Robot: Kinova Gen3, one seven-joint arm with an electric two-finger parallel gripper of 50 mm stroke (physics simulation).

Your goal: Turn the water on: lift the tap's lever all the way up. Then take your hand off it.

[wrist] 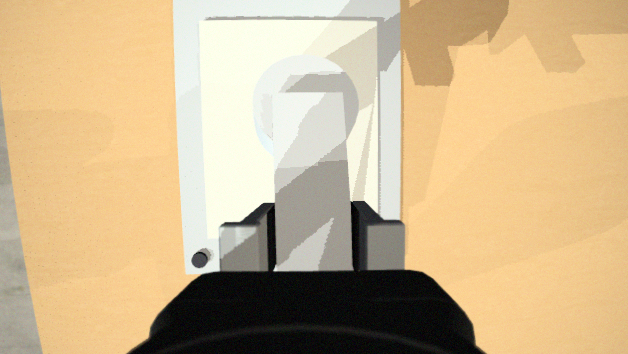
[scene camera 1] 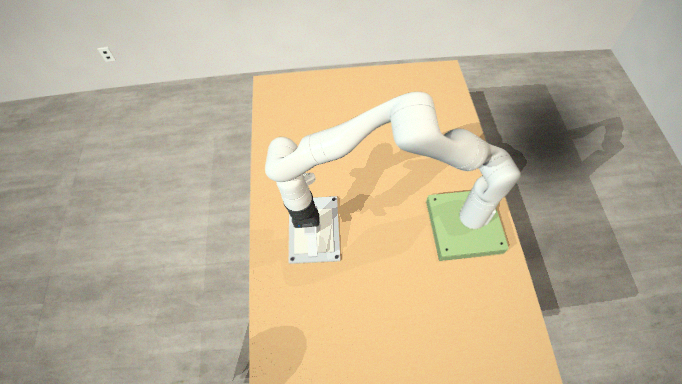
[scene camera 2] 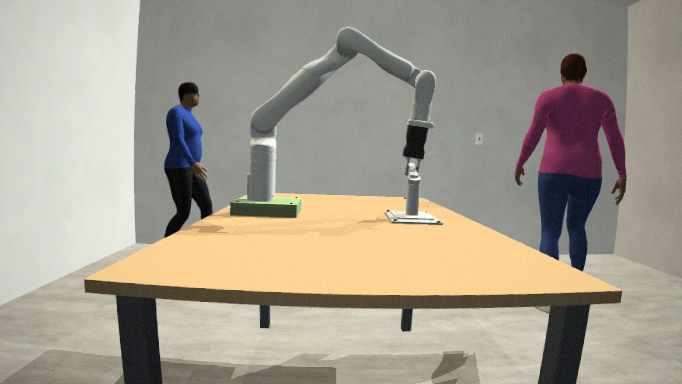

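Observation:
The tap is a grey upright column (scene camera 2: 412,199) on a pale plate (scene camera 1: 315,259) (scene camera 2: 435,222) (wrist: 188,150) with dark corner screws. Its lever (scene camera 2: 413,174) (wrist: 310,135) is a pale flat bar at the column's top. In the wrist view it runs from above the round column top back between the fingers. In scene camera 2 it seems to rise into the fingers; its exact angle is hard to read. My gripper (scene camera 2: 412,166) (wrist: 314,226) is shut on the lever, one finger against each side. In scene camera 1 the black gripper body hides the fingers.
The arm stands on a green base block (scene camera 1: 470,245) (scene camera 2: 265,209) at the other side of the wooden table (scene camera 1: 400,310) (scene camera 2: 350,260). A person in blue (scene camera 2: 184,135) and a person in pink (scene camera 2: 572,130) stand beyond the table.

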